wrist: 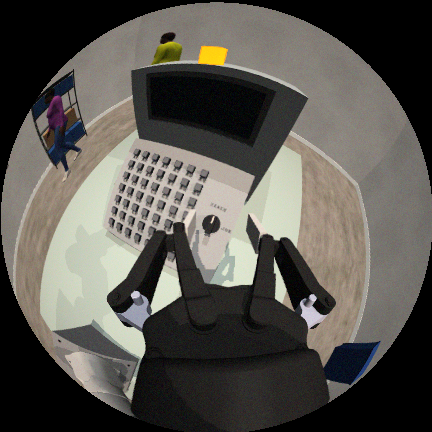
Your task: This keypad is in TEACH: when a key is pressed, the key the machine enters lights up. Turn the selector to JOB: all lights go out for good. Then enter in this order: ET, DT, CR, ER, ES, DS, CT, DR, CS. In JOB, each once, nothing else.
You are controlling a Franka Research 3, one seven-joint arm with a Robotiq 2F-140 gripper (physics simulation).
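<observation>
The keypad (230, 194) is a pale sloped panel with rows of dark grey keys (178, 164) on its left; their labels are too small to read, and no key looks lit. The black round selector (211, 224) sits right of the keys, between the words TEACH and JOB. Its white mark points up and slightly right, toward TEACH. My gripper (221, 219) is open, with nothing between its fingers. The fingers stand on either side of the selector in this view, apart from it. The left finger hides some lower right keys.
A dark screen (207, 106) in a grey housing rises behind the keypad. A grey metal object (100, 367) is at the lower left, a blue box (351, 362) at the lower right. Two people (56, 112) (167, 51), a rack and a yellow block (213, 55) are beyond the table.
</observation>
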